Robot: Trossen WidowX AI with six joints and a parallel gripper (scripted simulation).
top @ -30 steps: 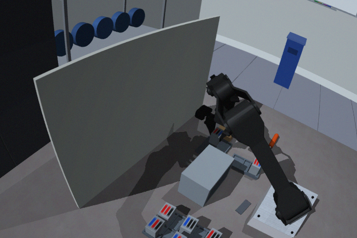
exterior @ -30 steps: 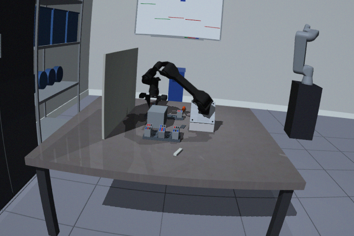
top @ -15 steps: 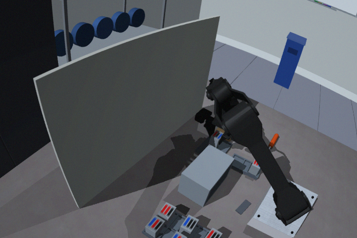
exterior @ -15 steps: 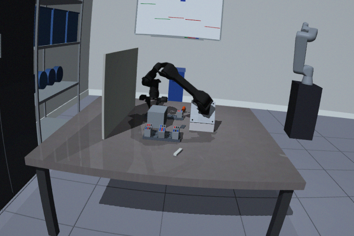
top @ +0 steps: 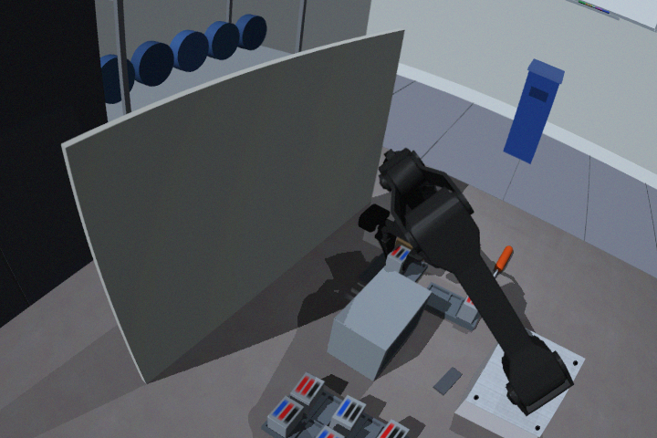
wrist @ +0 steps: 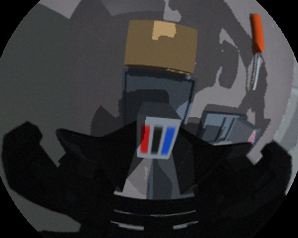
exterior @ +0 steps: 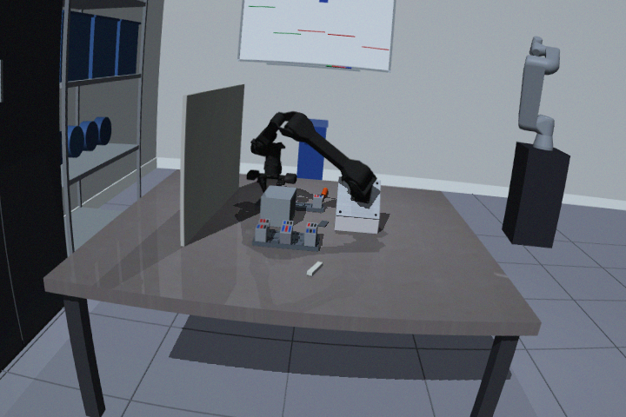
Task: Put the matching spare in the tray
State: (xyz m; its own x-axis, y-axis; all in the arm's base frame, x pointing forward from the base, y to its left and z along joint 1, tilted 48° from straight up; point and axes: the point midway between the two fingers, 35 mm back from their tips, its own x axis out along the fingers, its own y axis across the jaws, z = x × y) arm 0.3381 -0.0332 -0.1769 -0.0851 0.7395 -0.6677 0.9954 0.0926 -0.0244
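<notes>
Now: the blue-grey tray 20 mm below my gripper tip. From my gripper tip the other things lie so: tan block: 10 mm ahead, 90 mm to the right, 10 mm below; then grey panel: 170 mm ahead, 180 mm to the left, 200 mm above; then grey box: 60 mm behind, 180 mm to the left, 30 mm above.
</notes>
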